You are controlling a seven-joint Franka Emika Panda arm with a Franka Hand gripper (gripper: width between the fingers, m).
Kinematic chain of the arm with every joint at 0, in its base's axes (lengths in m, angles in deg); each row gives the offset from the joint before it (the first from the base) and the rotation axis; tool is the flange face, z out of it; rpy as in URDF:
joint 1: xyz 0 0 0.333 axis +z
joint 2: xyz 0 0 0 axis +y
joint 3: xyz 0 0 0.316 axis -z
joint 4: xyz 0.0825 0 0 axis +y
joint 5: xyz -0.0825 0 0.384 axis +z
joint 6: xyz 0 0 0 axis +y
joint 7: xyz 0.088 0 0 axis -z
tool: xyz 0 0 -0.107 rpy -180 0 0
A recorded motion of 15 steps. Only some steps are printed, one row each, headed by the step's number.
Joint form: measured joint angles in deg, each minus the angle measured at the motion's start. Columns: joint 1, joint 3, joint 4, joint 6, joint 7, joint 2, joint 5.
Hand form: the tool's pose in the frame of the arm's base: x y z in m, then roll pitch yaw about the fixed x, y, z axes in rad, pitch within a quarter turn. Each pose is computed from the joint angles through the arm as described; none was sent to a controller.
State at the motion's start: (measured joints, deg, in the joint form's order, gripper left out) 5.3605 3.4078 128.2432 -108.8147 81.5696 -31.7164 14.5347
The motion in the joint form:
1: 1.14 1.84 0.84 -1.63 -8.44 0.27 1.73
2: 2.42 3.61 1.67 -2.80 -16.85 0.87 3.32
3: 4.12 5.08 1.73 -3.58 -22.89 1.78 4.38
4: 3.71 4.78 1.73 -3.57 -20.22 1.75 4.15
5: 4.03 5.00 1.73 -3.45 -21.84 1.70 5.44
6: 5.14 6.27 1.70 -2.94 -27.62 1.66 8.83
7: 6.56 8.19 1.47 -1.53 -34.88 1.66 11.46
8: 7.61 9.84 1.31 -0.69 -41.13 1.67 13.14
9: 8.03 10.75 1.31 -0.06 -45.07 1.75 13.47
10: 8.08 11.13 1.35 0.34 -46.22 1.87 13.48
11: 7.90 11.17 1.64 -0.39 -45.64 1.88 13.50
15: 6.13 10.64 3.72 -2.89 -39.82 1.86 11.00
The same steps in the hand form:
1: 0.4070 0.0214 0.5942 -2.8415 0.2535 -1.2781
2: 0.4112 0.0173 0.5849 -2.7992 0.2488 -1.1471
3: 0.4165 0.0184 0.5790 -2.7675 0.2402 -1.0443
4: 0.4163 0.0177 0.5793 -2.7807 0.2509 -1.0915
5: 0.4160 0.0196 0.5799 -2.7642 0.2631 -1.0627
6: 0.4157 0.0209 0.5807 -2.7100 0.2887 -0.9651
7: 0.4148 0.0190 0.5810 -2.6539 0.2960 -0.8407
8: 0.4148 0.0153 0.5811 -2.6039 0.2836 -0.7395
9: 0.4147 0.0118 0.5792 -2.5849 0.2663 -0.6791
10: 0.4147 0.0096 0.5772 -2.5835 0.2650 -0.6631
11: 0.4156 0.0075 0.5757 -2.5828 0.2661 -0.6817
15: 0.4159 -0.0041 0.5603 -2.6445 0.2805 -0.8162

